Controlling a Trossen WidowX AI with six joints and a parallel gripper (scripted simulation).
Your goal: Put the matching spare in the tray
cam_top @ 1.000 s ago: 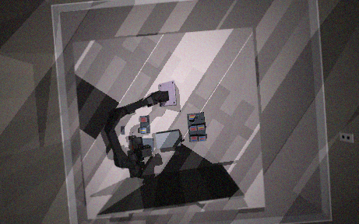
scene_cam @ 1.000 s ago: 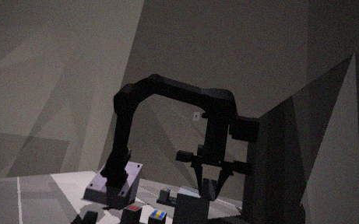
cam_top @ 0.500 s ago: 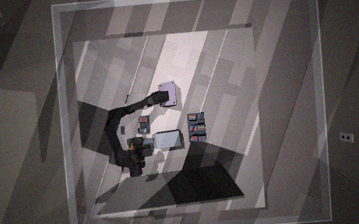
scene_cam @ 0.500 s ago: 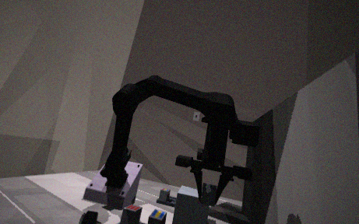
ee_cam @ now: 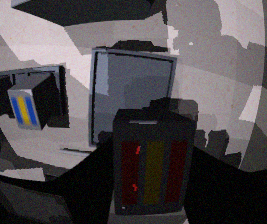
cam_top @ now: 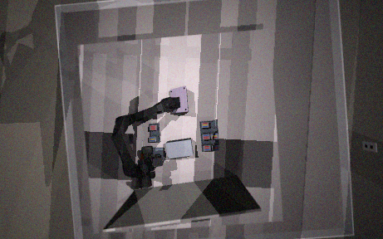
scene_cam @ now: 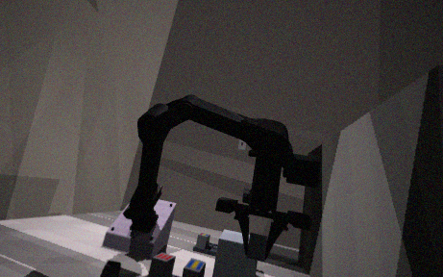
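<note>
Now: the flat grey tray 10 mm behind my gripper tip and 90 mm below it. The rest, counted from my gripper tip: grey mounted unit (50 mm behind, 190 mm to the left, 50 mm below).
</note>
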